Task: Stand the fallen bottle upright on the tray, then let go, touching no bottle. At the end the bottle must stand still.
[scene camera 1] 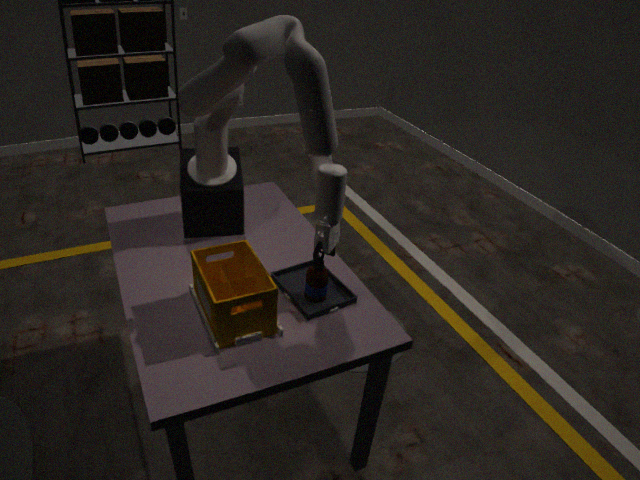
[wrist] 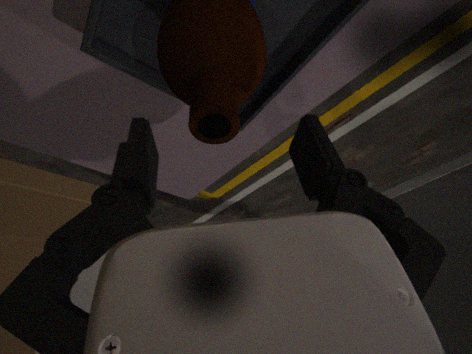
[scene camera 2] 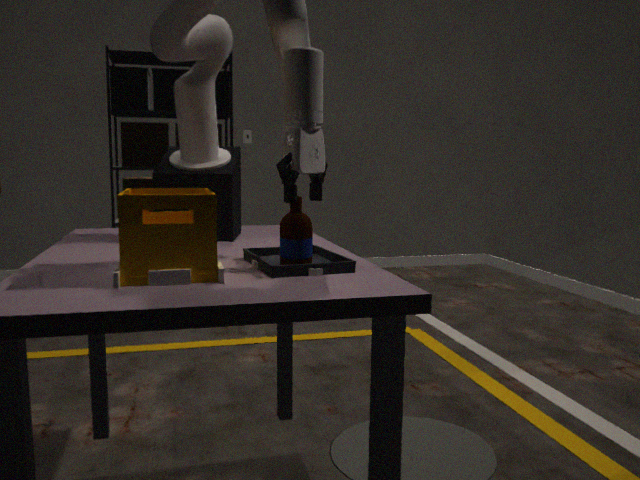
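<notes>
The brown bottle with a blue label stands upright on the dark tray. Its base is inside the rim. My gripper is open and empty, pointing down at the height of the bottle's mouth. In the wrist view the two fingers are wide apart, one on each side of the mouth, with a gap on both sides. In scene camera 2 the left fingertip overlaps the top of the neck in the picture.
A yellow crate stands left of the tray on the table. The black robot base is behind the crate. A shelf rack stands at the back wall.
</notes>
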